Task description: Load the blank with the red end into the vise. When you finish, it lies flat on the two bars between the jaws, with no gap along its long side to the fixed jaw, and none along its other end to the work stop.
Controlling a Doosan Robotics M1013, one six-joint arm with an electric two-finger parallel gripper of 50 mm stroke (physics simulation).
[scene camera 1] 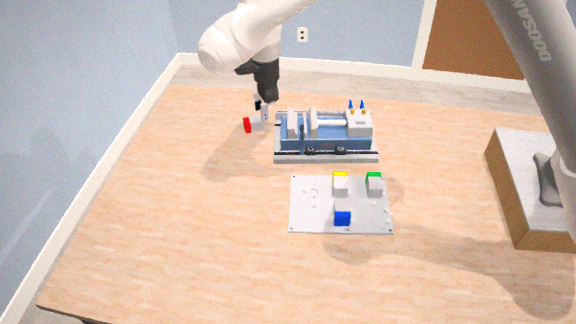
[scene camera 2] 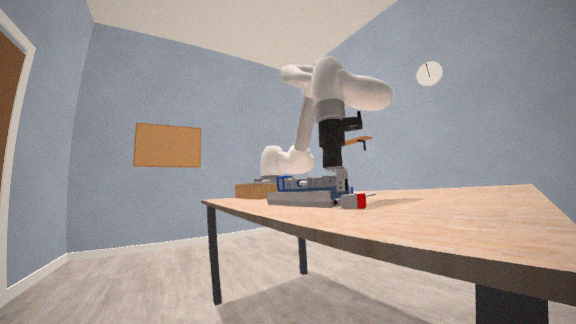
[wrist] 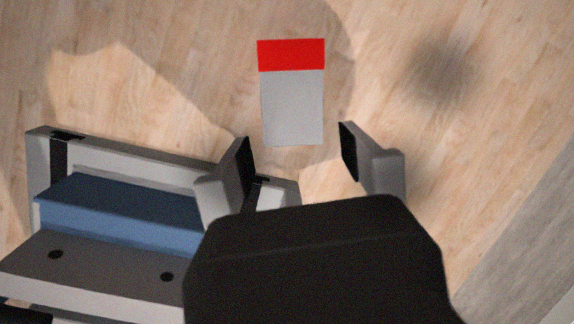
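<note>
The blank with the red end (scene camera 1: 256,123) (scene camera 2: 349,201) (wrist: 292,107) lies flat on the table, off the vise's left end in scene camera 1, its red end pointing away from the vise. The vise (scene camera 1: 335,143) (scene camera 2: 300,199) (wrist: 120,200) has upright grey jaws; I see no blank between them, and the two bars are hard to make out. My gripper (scene camera 1: 261,109) (scene camera 2: 342,181) (wrist: 295,147) is open and empty. It hangs above the table, near the blank's grey end. In the wrist view the fingers stand left and right, just below that end.
A light plate (scene camera 1: 307,220) in front of the vise bears a yellow-ended blank (scene camera 1: 340,186), a green-ended blank (scene camera 1: 375,186) and a blue-ended blank (scene camera 1: 342,218). Blue and orange fittings rise at the vise's right end. The robot's base block (scene camera 1: 505,185) stands at the right.
</note>
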